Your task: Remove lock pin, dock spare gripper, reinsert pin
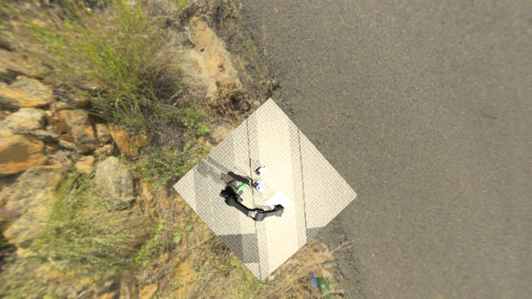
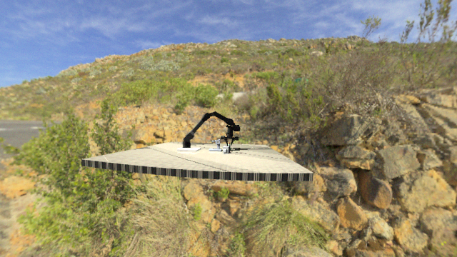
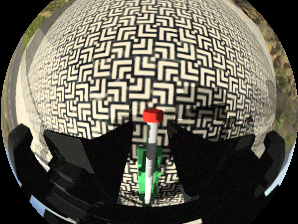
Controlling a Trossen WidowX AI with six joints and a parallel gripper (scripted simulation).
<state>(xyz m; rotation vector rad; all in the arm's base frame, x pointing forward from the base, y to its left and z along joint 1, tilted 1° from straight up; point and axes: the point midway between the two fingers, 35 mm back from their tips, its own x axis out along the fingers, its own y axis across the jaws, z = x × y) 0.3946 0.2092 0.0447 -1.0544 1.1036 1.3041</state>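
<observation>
Now: gripper tip 10 cm to the left of the green strip. Also, from my gripper tip: grey mount: 22 cm to the right, 11 cm behind, 3 cm above; then spare gripper: 34 cm to the right, 1 cm behind, 1 cm above.
</observation>
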